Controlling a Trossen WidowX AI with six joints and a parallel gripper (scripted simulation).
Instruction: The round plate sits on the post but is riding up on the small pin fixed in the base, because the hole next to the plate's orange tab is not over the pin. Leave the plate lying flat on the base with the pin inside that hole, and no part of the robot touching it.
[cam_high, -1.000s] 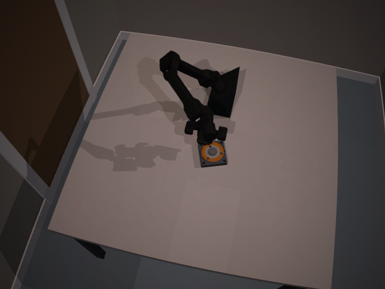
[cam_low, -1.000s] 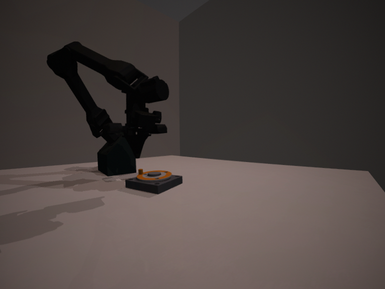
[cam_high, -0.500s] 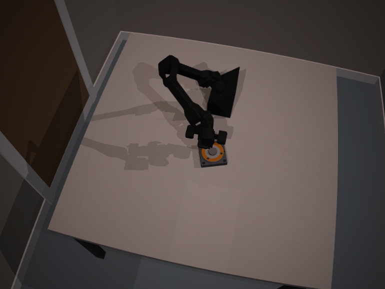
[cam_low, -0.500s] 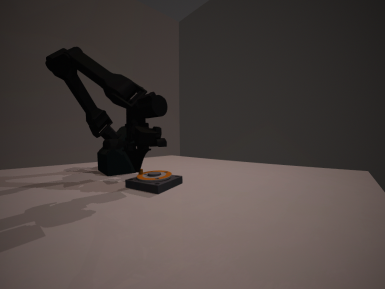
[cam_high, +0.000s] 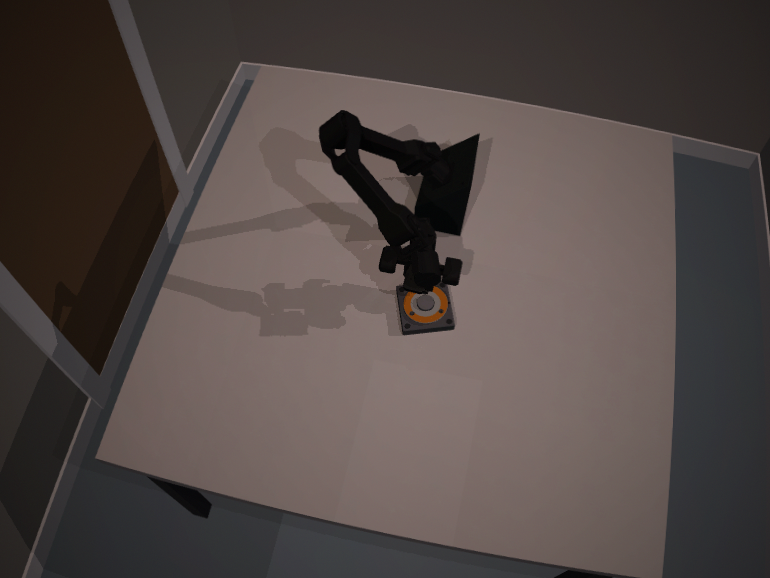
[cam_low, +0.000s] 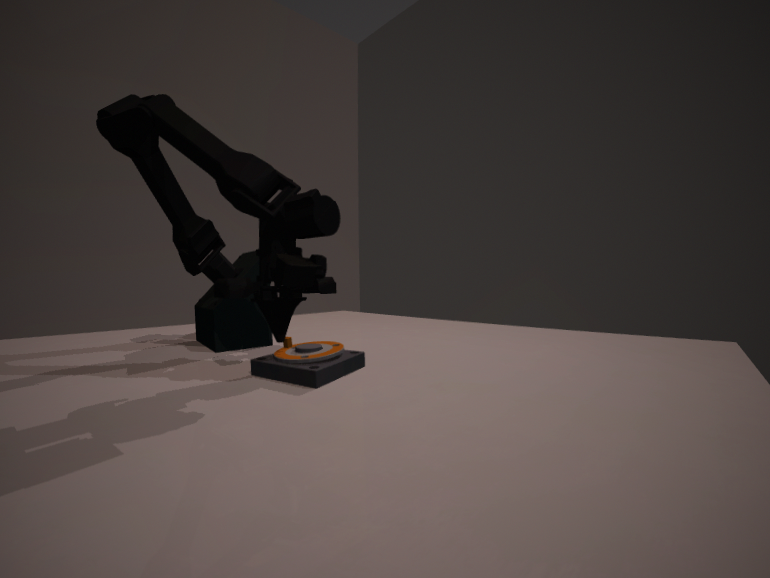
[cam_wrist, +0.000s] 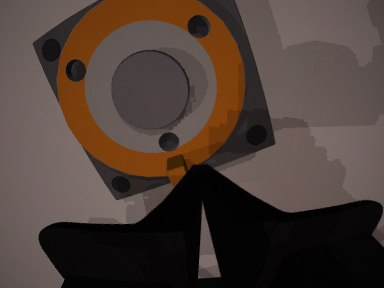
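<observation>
My gripper tip is 50 mm short of the square base, 20 mm to the right of it and 20 mm above it.
</observation>
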